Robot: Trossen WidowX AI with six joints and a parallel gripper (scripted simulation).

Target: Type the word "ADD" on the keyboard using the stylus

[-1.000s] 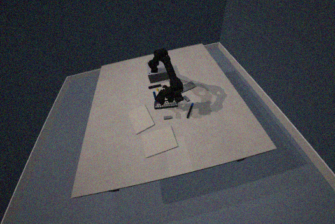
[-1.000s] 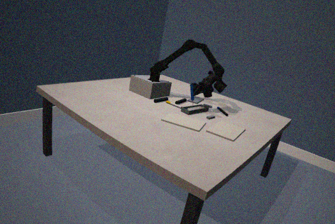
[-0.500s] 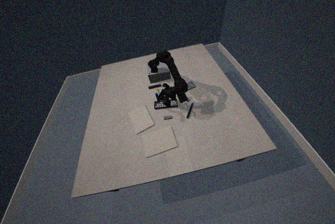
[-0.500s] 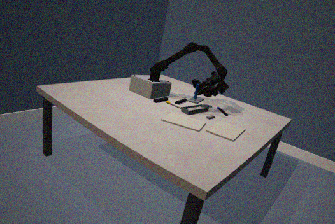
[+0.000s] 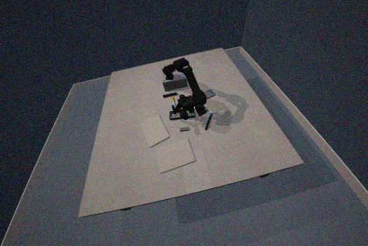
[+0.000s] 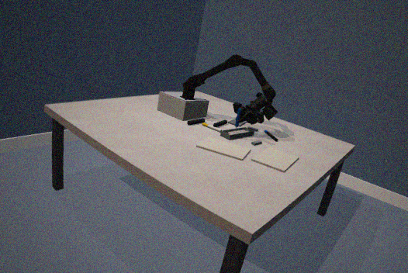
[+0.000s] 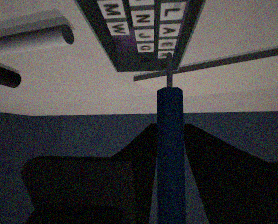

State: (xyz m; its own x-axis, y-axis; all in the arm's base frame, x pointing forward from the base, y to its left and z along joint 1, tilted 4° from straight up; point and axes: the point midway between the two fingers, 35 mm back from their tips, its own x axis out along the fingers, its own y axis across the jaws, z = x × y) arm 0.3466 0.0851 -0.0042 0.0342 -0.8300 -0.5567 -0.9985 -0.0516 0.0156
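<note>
Right now my gripper tip is 100 mm short of the small grey block, 80 mm above it and 60 mm to the right of it. Round my gripper tip: blue stylus: 10 mm below; stylus tip: 50 mm below; white-and-yellow marker: 150 mm behind, 80 mm below, 30 mm to the right.
</note>
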